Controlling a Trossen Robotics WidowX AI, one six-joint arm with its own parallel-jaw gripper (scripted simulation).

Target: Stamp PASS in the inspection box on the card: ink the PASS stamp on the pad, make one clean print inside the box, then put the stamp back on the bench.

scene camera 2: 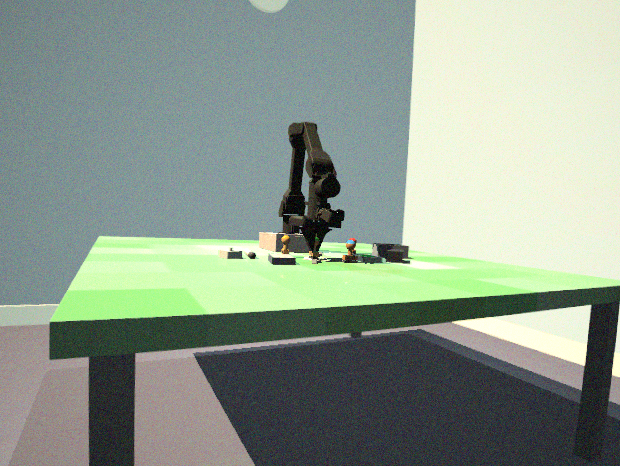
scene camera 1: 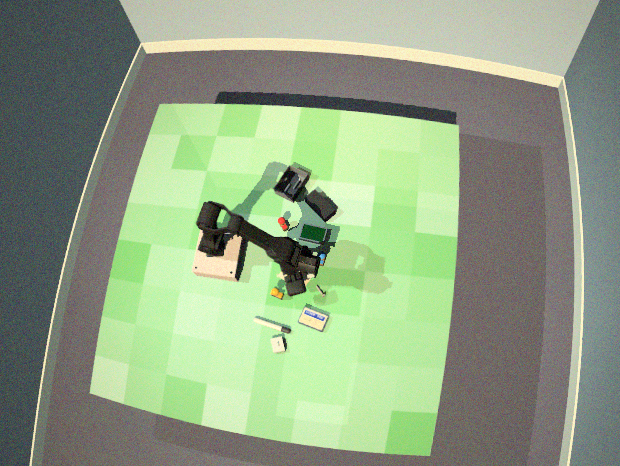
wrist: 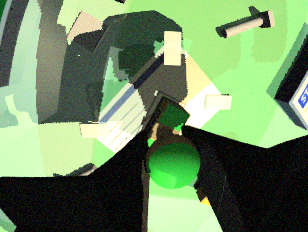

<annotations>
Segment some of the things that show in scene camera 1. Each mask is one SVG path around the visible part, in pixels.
A dark tray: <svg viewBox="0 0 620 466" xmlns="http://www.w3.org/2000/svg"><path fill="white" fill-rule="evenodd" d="M289 165L273 187L275 194L294 203L309 180L309 176L307 173Z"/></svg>
</annotations>
